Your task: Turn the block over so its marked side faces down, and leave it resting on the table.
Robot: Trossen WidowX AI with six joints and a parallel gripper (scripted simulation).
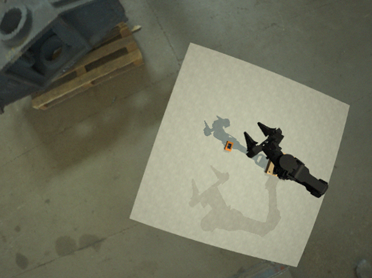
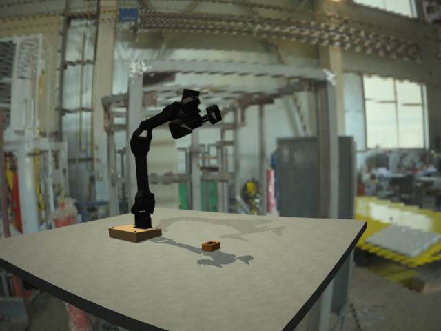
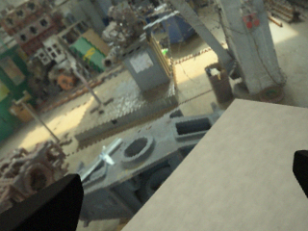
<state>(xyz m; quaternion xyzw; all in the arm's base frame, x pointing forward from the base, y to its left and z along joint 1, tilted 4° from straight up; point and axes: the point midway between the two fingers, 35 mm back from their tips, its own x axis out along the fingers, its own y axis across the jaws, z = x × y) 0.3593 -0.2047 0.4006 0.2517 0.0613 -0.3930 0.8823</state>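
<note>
Right now the orange block is 2 cm behind my gripper tip, 9 cm to the left of it and 42 cm below it.
</note>
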